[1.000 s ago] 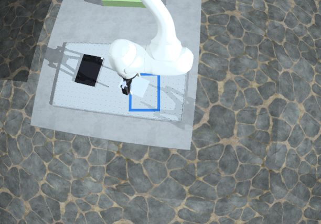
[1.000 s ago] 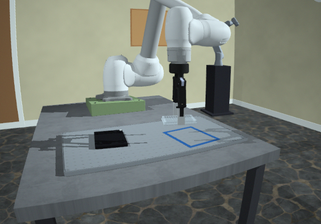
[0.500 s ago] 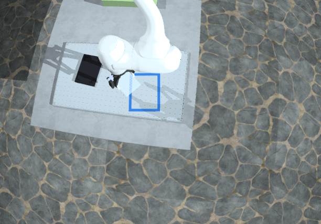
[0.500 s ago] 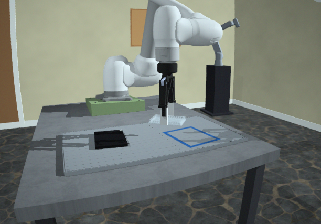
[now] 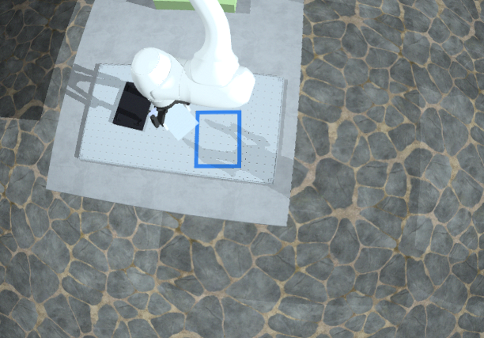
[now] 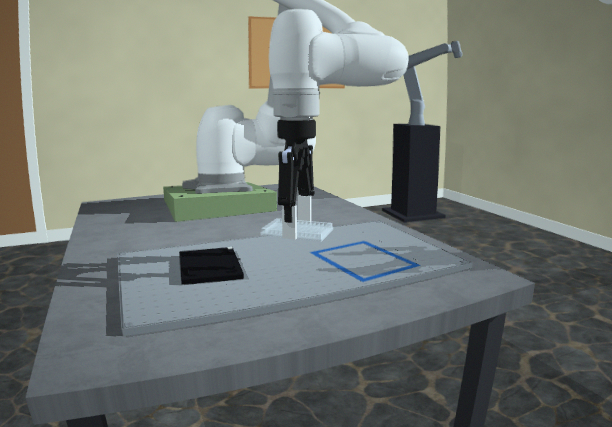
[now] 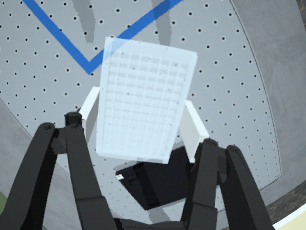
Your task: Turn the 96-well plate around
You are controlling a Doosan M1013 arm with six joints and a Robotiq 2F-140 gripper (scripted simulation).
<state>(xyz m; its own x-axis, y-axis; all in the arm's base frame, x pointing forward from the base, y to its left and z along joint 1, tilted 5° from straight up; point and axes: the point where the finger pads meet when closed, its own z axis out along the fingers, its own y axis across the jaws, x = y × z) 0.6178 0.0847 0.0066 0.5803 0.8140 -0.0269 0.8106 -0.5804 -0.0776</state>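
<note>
My gripper is now 30 mm past the black plate nest N1, 180 mm to the left of it and 90 mm above it. From my hand the other things lie so: white A1 mark: 100 mm behind, 130 mm to the right, 80 mm below; then 96-well plate: 20 mm below.
</note>
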